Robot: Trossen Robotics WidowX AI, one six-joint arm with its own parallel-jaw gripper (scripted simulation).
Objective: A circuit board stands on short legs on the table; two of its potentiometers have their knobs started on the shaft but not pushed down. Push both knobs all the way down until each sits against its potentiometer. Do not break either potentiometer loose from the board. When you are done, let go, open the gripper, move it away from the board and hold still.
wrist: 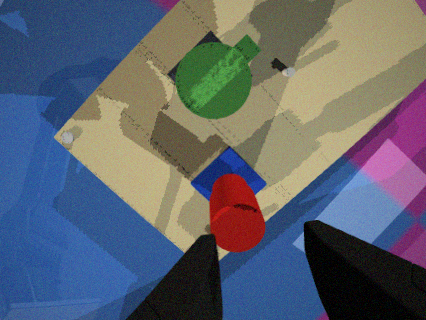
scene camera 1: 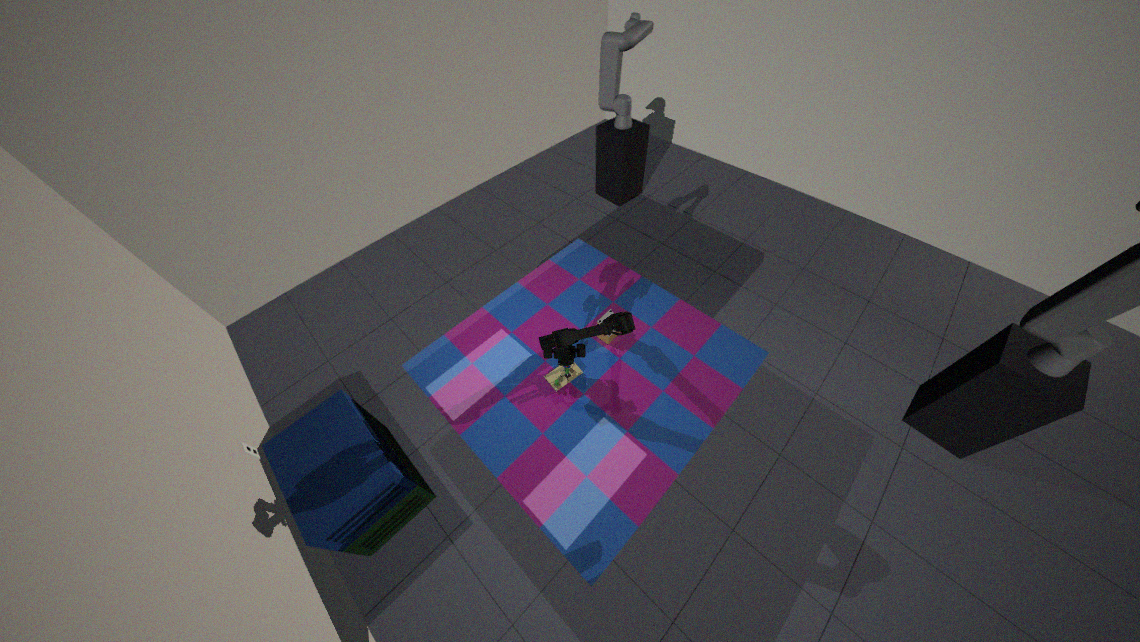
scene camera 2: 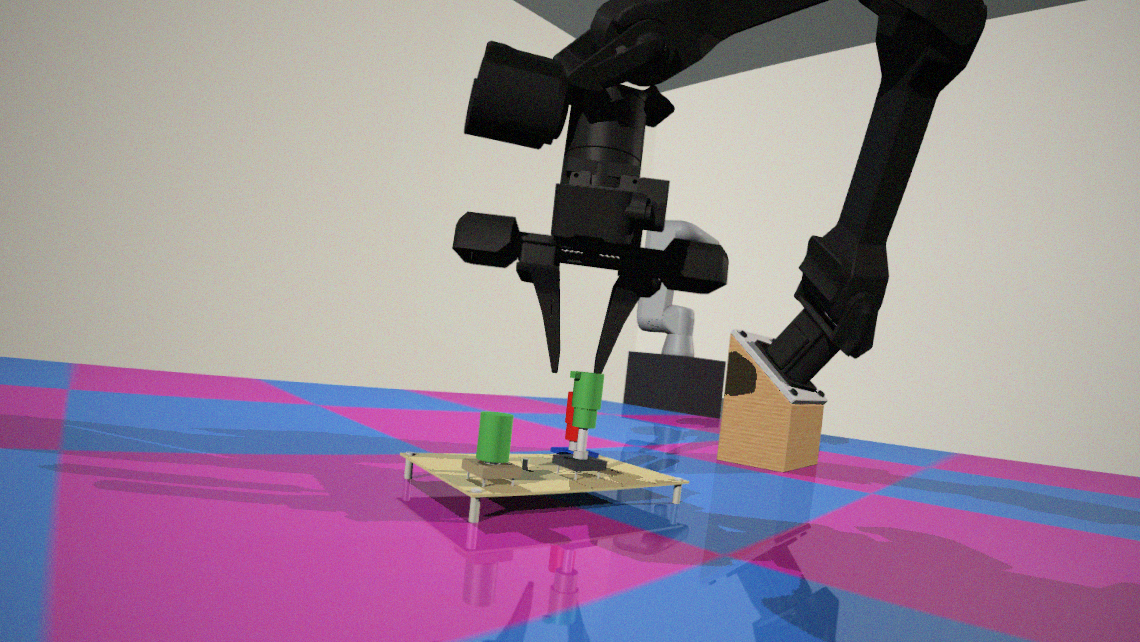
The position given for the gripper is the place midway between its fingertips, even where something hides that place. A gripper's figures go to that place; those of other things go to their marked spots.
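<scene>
There's a red knob (wrist: 236, 220) that's 11 cm from the lens, and the gripper (wrist: 260, 241) is 10 cm from the lens.
</scene>
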